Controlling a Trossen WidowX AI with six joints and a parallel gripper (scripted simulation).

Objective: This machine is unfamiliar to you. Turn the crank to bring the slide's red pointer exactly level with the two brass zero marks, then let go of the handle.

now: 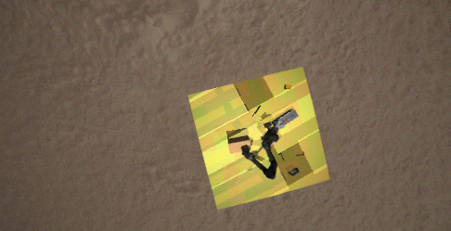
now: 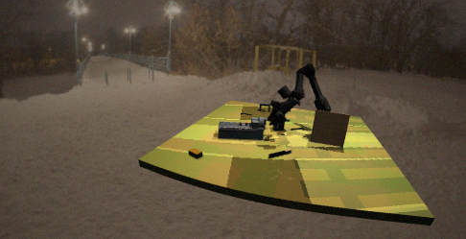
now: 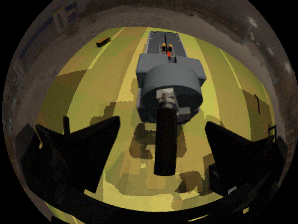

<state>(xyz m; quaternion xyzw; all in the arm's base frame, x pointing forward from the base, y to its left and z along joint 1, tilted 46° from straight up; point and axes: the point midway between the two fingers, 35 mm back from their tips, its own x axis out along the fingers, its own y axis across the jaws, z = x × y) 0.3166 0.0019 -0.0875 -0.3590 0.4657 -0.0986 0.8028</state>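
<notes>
My gripper tip is 2 cm past the crank handle and 2 cm below it. Round my gripper tip: black stick (10 cm behind, 20 cm to the left, 9 cm below); red pointer (13 cm ahead, 1 cm to the left, 2 cm below); grey block (7 cm behind, 15 cm to the right, 6 cm below).
</notes>
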